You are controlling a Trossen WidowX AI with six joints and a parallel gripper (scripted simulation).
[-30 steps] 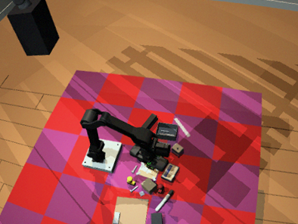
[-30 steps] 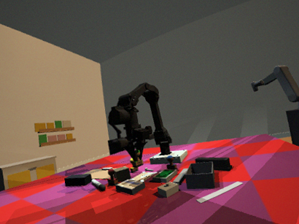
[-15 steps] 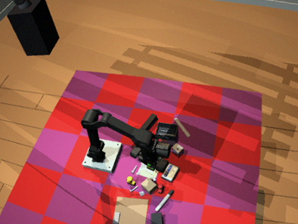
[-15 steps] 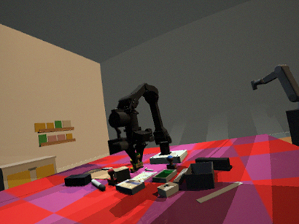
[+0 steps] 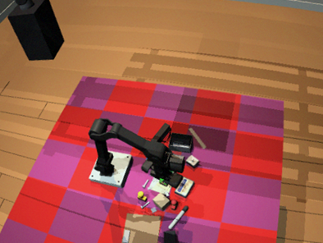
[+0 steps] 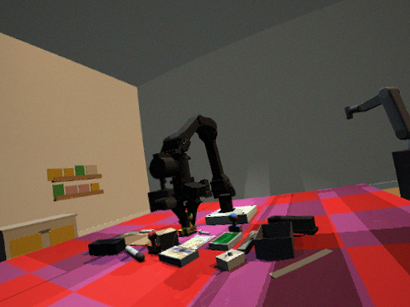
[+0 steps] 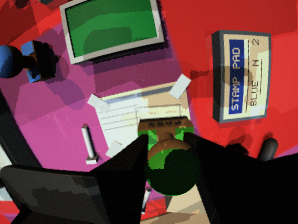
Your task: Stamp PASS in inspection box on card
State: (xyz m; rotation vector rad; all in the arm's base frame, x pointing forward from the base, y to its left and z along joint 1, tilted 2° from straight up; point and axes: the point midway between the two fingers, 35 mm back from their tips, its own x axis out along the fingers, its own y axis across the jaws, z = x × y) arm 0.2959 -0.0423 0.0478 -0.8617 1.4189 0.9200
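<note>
Now: the white card 6 cm below my gripper tip and 2 cm behind it. From my gripper tip the other things lie so: green-knobbed stamp (right at my gripper tip); then labelled tin (10 cm ahead, 4 cm below); then cardboard box (9 cm to the right, 3 cm below).
</note>
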